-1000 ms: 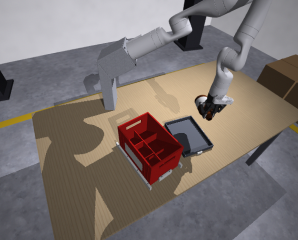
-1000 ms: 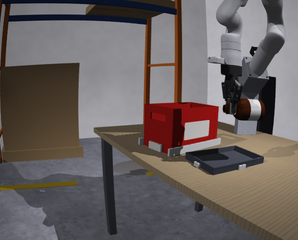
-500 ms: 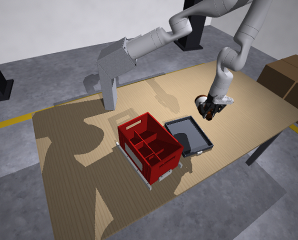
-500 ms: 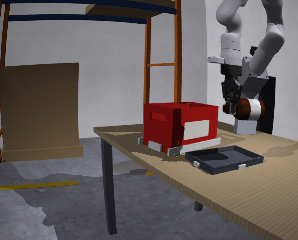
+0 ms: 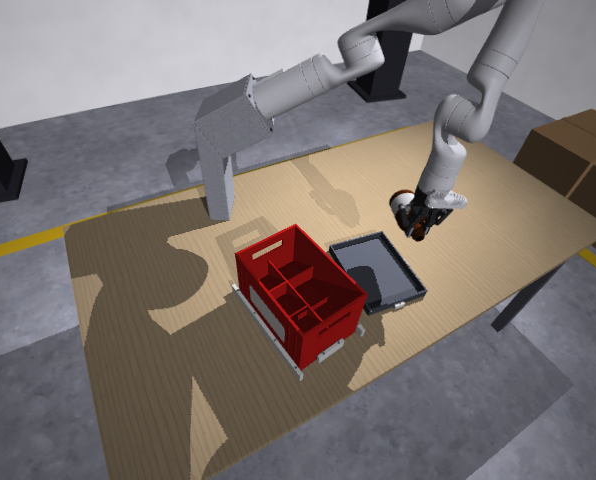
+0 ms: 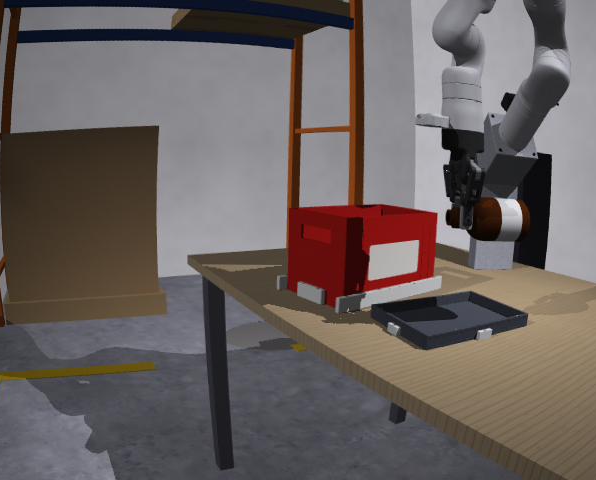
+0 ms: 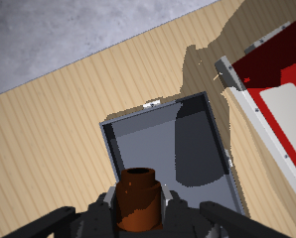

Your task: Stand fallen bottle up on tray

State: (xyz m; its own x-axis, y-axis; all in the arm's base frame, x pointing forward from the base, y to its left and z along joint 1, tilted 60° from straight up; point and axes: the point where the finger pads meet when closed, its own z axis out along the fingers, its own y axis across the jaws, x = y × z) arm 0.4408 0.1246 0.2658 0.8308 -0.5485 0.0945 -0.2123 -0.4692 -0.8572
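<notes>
Now: hand 50 mm past the brown bottle and 10 mm to the right of it. From my hand the other things lie so: dark grey tray 190 mm below, 50 mm to the right, 40 mm behind; red crate 330 mm to the right, 120 mm below, 20 mm ahead.
</notes>
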